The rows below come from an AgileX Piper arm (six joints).
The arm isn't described. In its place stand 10 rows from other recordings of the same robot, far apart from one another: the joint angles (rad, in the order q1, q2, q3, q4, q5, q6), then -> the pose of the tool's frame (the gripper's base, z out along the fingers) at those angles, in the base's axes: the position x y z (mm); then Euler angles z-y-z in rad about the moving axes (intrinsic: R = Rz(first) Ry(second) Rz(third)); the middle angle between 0 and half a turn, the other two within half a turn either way.
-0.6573, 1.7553, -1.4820, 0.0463, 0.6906, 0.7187 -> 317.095 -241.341 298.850 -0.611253 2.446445 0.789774
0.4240, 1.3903, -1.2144, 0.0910, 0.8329, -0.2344 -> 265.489 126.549 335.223 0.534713 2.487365 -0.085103
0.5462, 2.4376, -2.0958, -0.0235, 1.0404, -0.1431 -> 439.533 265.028 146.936 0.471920 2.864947 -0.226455
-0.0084, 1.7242, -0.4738, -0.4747, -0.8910, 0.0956 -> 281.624 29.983 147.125 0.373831 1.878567 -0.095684
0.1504, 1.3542, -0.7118, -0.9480, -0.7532, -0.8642 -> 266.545 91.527 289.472 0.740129 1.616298 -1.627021
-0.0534, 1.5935, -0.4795, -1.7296, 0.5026, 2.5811 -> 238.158 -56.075 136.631 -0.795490 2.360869 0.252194
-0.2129, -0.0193, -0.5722, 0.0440, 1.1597, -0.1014 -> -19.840 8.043 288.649 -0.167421 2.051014 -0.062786
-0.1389, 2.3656, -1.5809, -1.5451, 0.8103, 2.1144 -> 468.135 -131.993 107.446 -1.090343 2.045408 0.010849
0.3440, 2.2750, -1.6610, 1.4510, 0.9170, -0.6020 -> 431.057 230.603 170.871 1.369543 1.969027 1.342215
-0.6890, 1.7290, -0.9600, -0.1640, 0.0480, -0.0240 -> 276.677 -228.811 194.215 -0.699505 2.299922 -0.194813
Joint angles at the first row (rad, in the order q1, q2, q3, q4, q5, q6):
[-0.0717 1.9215 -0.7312 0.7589 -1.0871 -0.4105]
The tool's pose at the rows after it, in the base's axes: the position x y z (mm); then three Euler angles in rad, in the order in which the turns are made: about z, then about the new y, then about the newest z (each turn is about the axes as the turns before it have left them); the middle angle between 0 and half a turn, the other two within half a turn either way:
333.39 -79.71 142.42 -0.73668 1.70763 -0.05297
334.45 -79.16 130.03 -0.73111 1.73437 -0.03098
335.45 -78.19 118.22 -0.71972 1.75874 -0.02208
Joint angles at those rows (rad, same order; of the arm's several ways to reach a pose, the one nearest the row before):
[-0.0717 1.9459 -0.7335 0.7588 -1.0938 -0.3570]
[-0.0717 1.9831 -0.7335 0.7484 -1.0938 -0.3084]
[-0.0717 2.0190 -0.7335 0.7308 -1.0938 -0.2720]

